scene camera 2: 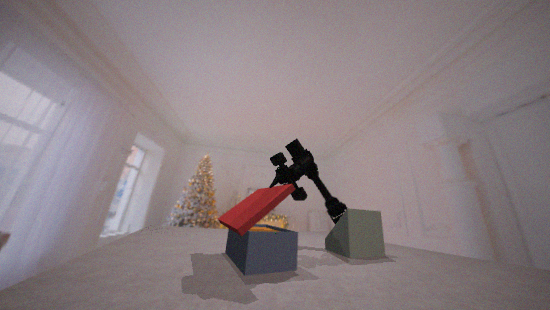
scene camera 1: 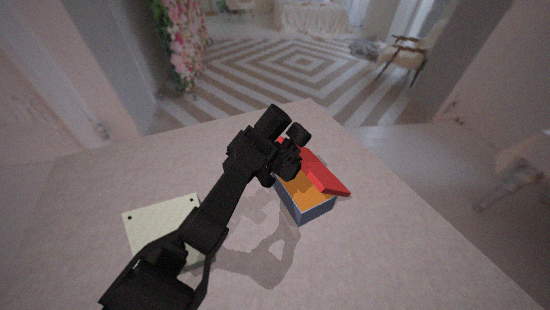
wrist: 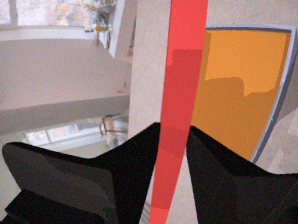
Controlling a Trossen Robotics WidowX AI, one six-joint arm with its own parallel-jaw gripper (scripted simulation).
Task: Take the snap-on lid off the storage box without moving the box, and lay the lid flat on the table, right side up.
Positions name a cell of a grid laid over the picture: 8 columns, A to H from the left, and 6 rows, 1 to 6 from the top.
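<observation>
Here is my gripper (scene camera 1: E4) (scene camera 2: D4) (wrist: E4), and it holds a red lid. I see the lid (scene camera 2: D5) (scene camera 1: E4) in both of those scene cameras. There is a blue storage box (scene camera 2: D5) in the scene as well.
</observation>
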